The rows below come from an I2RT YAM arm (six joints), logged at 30 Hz.
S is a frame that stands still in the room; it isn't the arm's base.
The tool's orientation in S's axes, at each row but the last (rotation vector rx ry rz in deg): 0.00 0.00 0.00; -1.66 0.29 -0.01; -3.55 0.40 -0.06; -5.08 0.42 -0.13; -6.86 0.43 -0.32; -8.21 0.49 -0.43; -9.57 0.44 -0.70; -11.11 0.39 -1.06
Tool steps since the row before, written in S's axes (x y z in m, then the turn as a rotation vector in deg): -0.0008 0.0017 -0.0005 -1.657 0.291 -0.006; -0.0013 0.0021 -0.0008 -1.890 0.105 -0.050; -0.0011 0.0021 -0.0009 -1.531 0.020 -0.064; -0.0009 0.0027 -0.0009 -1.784 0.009 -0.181; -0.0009 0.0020 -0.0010 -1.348 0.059 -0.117; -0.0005 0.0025 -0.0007 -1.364 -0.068 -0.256; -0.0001 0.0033 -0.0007 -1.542 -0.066 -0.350; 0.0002 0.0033 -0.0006 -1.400 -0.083 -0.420
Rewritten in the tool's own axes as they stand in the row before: -0.0008 0.0017 -0.0005 -1.657 0.291 -0.006; -0.0013 0.0021 -0.0007 -1.890 0.106 -0.057; -0.0011 0.0022 -0.0008 -1.531 0.023 -0.073; -0.0009 0.0028 -0.0007 -1.783 0.022 -0.193; -0.0009 0.0021 -0.0008 -1.347 0.066 -0.120; -0.0005 0.0026 -0.0003 -1.361 -0.040 -0.275; -0.0001 0.0034 -0.0001 -1.539 -0.025 -0.369; 0.0001 0.0034 0.0000 -1.396 -0.025 -0.440
